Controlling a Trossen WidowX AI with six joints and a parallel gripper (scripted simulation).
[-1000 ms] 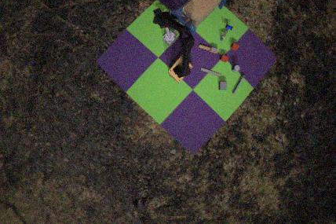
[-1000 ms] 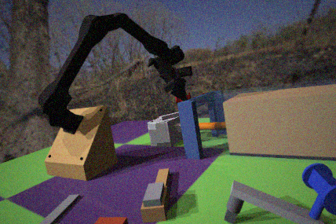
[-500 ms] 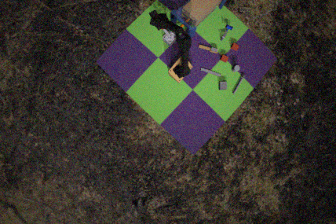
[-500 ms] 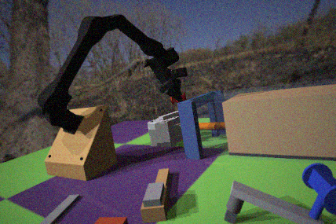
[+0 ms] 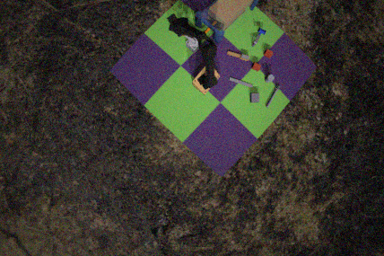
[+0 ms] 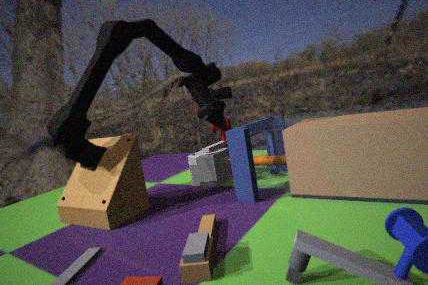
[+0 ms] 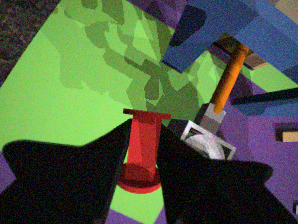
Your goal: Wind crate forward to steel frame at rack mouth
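My gripper tip is now 120 mm to the left of the grey winch, 100 mm above it and 20 mm past it. Also, from my gripper tip: red grip: 10 mm to the right, 10 mm behind; then grey bar: 580 mm to the right, 130 mm below, 70 mm ahead; then wood-and-grey block: 420 mm to the right, 210 mm ahead, 110 mm below.
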